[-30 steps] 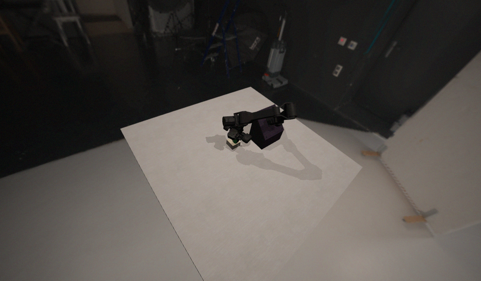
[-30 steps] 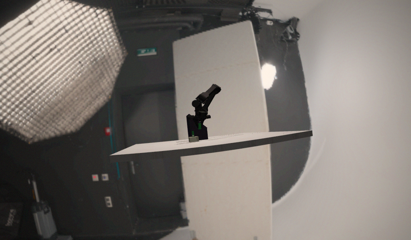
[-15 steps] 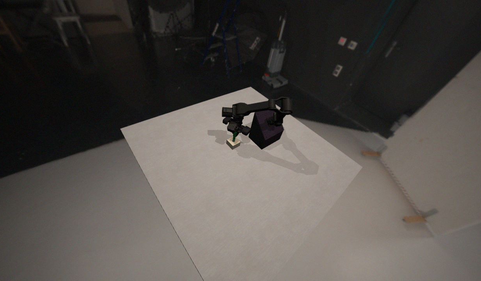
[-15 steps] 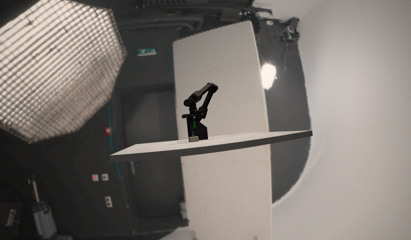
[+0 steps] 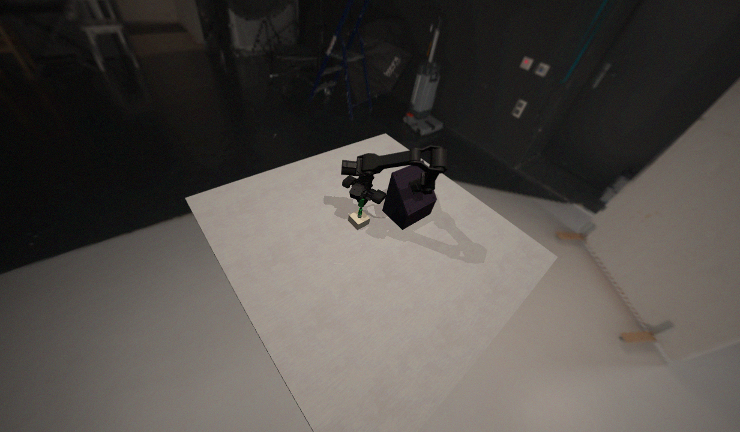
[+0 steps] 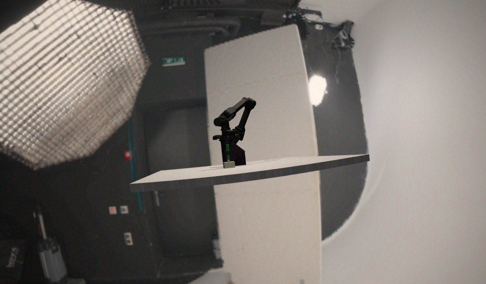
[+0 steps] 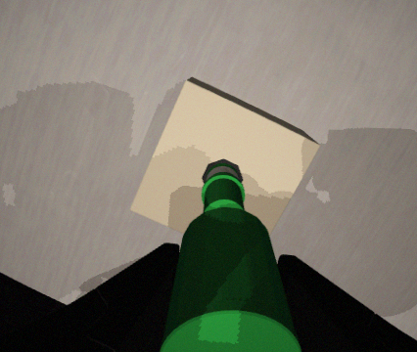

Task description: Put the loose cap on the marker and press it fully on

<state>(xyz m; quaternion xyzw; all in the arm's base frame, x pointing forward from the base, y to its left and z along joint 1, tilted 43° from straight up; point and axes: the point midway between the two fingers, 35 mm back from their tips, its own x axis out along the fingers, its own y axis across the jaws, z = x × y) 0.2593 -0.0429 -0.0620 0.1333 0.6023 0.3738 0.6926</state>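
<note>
The beige holder block lies 110 mm below my gripper tip. From my gripper tip the other things lie so: green cap (10 mm above).
</note>
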